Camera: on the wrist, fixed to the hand. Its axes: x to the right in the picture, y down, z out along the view.
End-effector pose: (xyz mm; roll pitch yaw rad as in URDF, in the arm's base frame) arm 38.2 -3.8 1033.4 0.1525 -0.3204 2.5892
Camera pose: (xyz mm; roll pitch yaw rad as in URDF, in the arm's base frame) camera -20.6 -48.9 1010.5 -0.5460 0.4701 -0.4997
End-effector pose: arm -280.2 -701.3 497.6 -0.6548 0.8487 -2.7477
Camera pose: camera -231.9 -709.6 437.4 0.0983 -0.7688 0.5906
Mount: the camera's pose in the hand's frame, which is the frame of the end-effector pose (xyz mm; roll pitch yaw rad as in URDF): 17.8 63.9 -40.2 -0.4089 0.1411 -3.0717
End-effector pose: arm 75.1 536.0 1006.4 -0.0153 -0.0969 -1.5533
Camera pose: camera 138.7 515.4 967.1 -0.3863 0.2367 1.6617
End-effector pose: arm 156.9 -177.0 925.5 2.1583 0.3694 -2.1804
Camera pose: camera 130.2 -211.8 989.5 -2.5100 -0.3851 0.7927
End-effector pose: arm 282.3 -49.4 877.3 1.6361 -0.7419 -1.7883
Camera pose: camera 324.2 -26.2 938.3 -2.1943 0.7915 1.1457
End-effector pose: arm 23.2 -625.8 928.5 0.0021 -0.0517 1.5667
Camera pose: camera -40.7 -605.7 889.4 -0.4074 0.1928 -1.5047
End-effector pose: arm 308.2 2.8 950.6 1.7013 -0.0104 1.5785
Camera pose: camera 276.5 19.6 1019.4 -2.1204 0.0606 -1.7124
